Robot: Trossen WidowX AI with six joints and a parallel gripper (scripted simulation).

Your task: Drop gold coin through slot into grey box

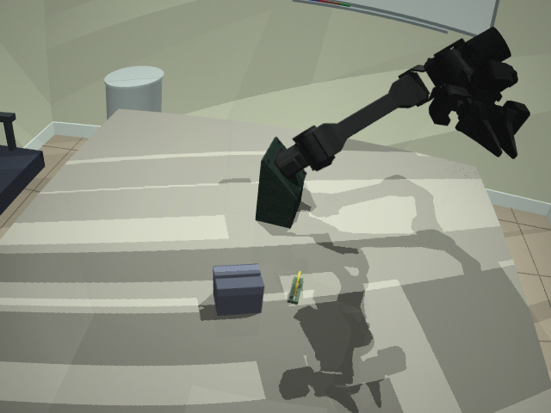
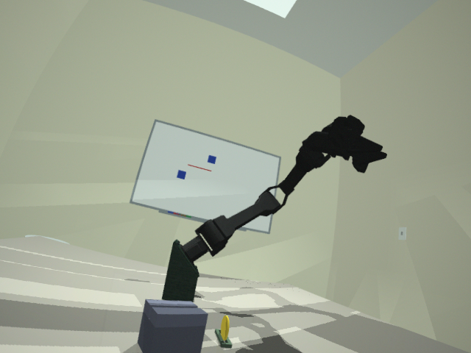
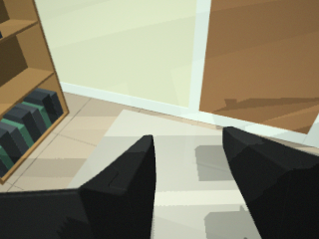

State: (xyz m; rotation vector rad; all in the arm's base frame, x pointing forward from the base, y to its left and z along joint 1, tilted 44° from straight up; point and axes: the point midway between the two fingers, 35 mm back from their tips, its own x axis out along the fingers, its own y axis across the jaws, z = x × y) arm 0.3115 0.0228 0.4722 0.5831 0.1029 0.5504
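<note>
Right now the gold coin is 410 mm below my gripper tip, 270 mm to the right of it and 100 mm behind it.
</note>
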